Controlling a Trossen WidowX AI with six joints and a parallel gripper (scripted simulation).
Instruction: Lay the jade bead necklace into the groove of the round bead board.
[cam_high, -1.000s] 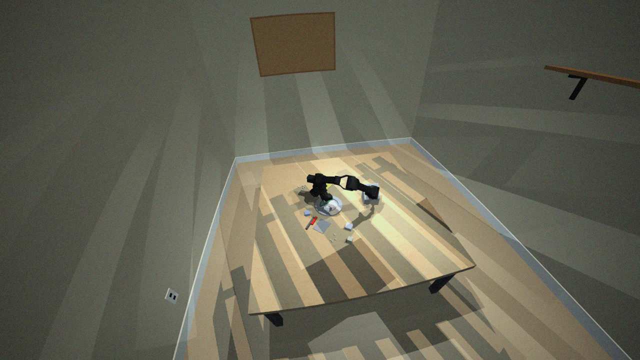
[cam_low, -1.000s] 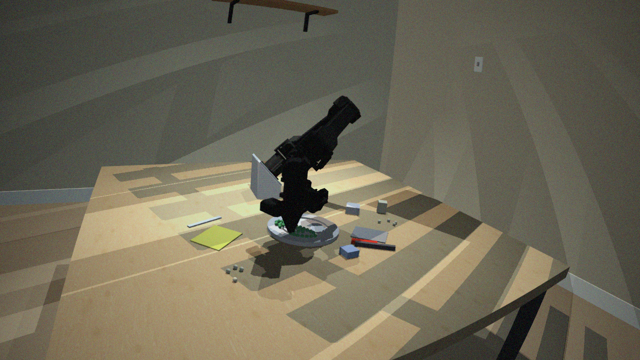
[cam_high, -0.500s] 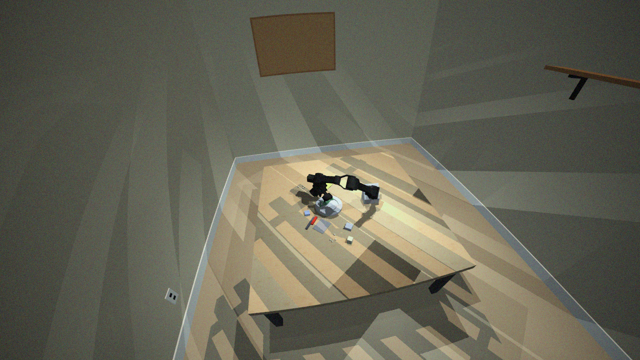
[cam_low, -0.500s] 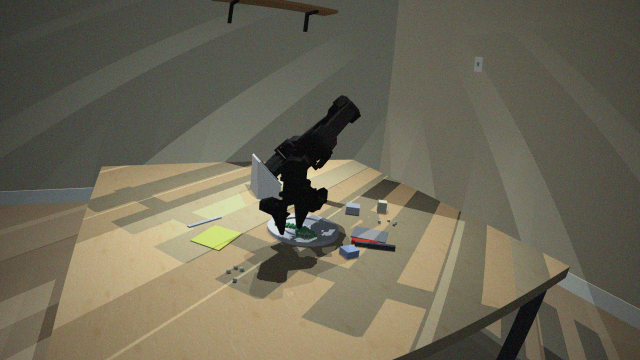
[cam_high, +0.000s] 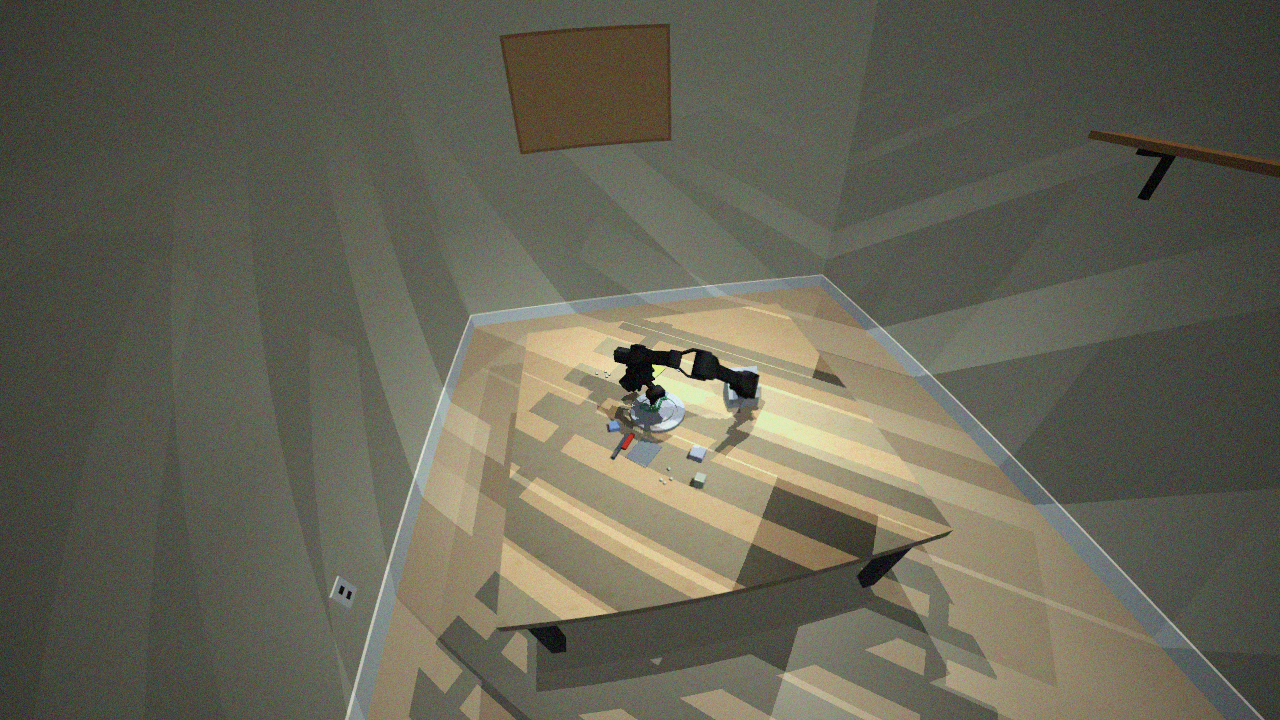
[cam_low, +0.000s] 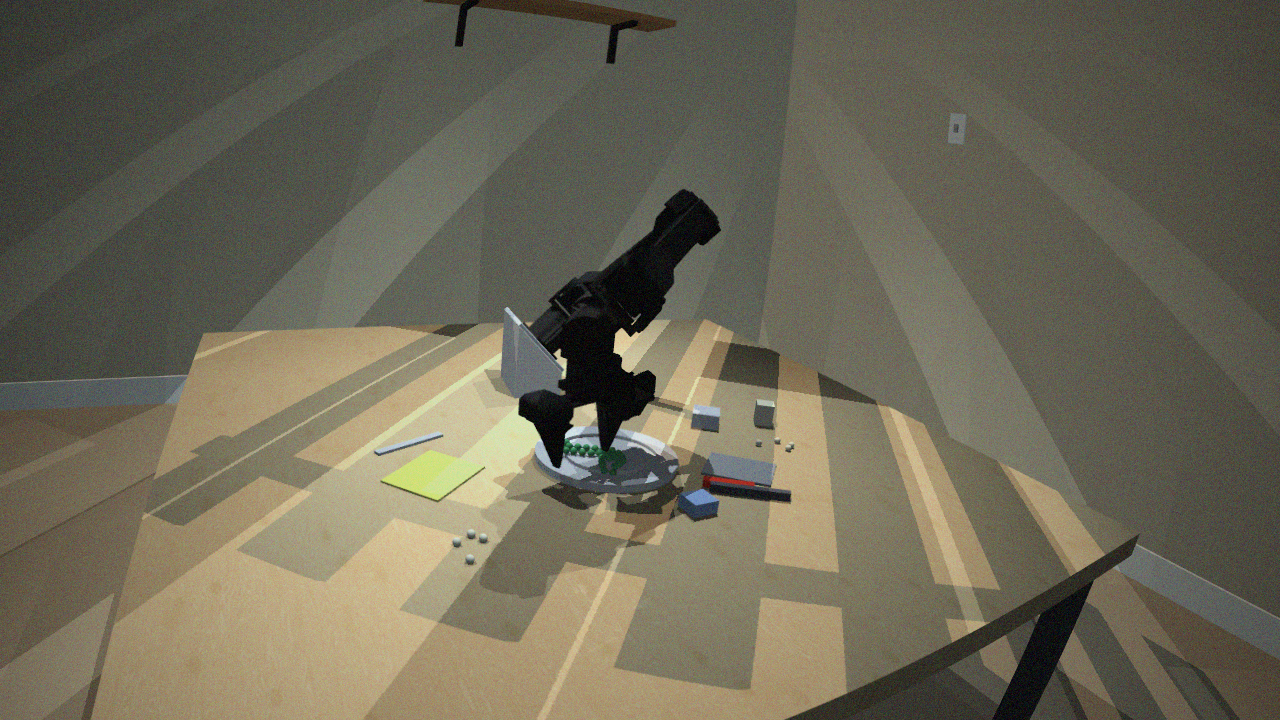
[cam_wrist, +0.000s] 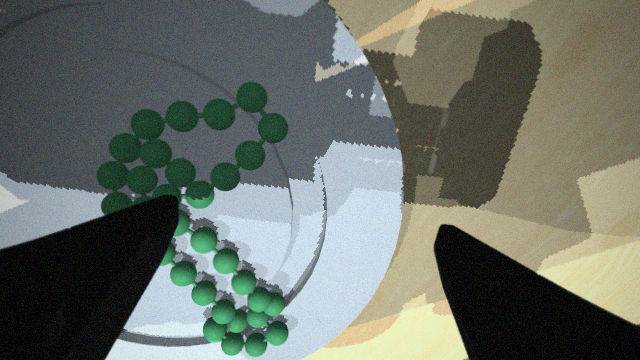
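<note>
Right now the round grey bead board is 30 mm behind my gripper tip, 60 mm to the left of it and 20 mm below it. Round my gripper tip: yellow sheet: 60 mm behind, 190 mm to the right, 20 mm below; blue block: 140 mm ahead, 90 mm to the left, 20 mm below; red and black pen: 120 mm ahead, 170 mm to the left, 20 mm below.
</note>
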